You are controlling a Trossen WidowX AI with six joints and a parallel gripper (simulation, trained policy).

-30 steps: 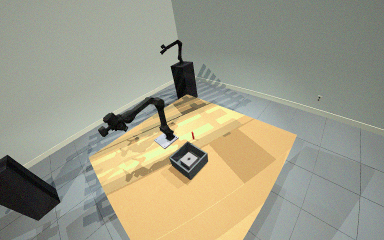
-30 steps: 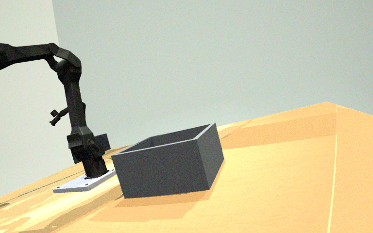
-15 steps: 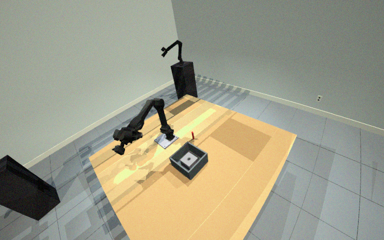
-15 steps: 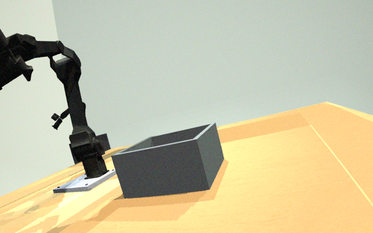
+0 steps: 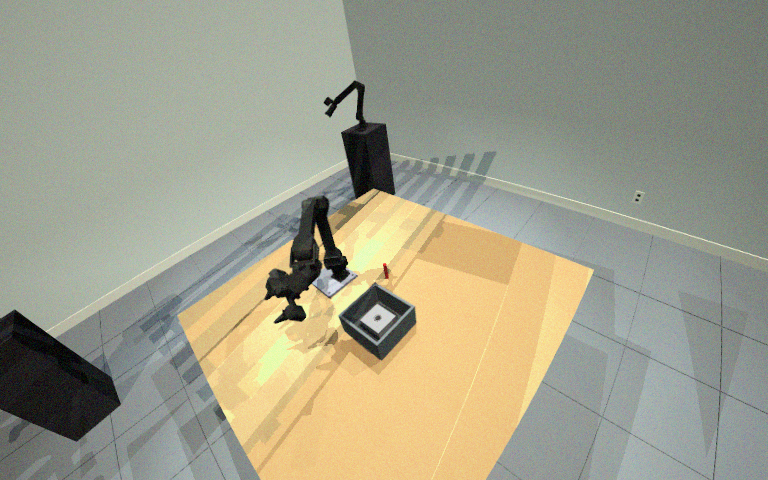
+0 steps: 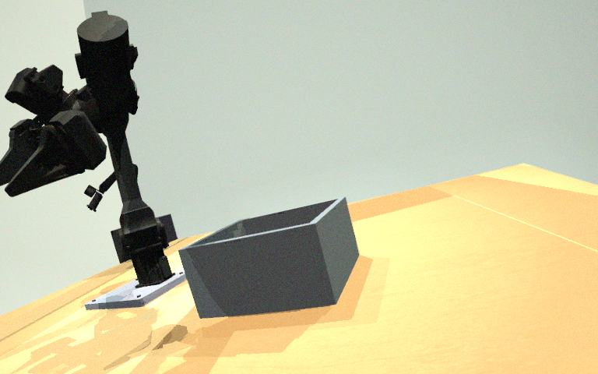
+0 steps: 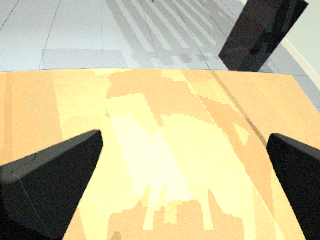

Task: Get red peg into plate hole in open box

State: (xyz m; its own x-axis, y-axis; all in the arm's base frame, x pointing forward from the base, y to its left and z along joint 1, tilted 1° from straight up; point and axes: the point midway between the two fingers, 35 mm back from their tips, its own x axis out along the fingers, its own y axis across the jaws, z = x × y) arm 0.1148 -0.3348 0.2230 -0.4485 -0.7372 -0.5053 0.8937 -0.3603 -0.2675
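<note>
My gripper tip is 8 cm short of the red peg, 46 cm to the right of it and 18 cm above it. The rest, counted from my gripper tip: grey box 21 cm ahead, 24 cm to the left, 20 cm below.
</note>
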